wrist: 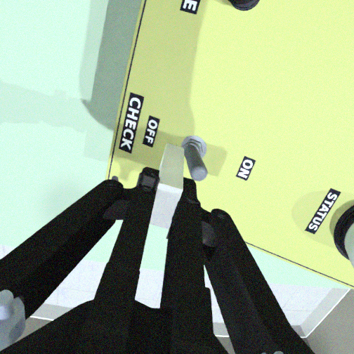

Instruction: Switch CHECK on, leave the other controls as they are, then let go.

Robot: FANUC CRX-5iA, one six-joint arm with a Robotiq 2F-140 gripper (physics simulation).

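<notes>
The CHECK lever (195,159) is a short grey rod on a round collar, between the OFF label (151,131) and the ON label (245,168). It looks nearly upright from the panel, its end toward the bottom of the view, with no clear lean to either label. The CHECK label (131,122) is beside OFF, near the panel edge. My gripper (170,161) is shut and empty, its pale fingertips together on the OFF side, right beside the lever. Whether they touch it cannot be told.
The yellow panel (265,90) carries a STATUS label (322,211) beside a dark-rimmed round part (344,230), cut off at the right. Another black round part (244,3) is cut off at the top. The pale green surface (40,165) lies beyond the panel's left edge.
</notes>
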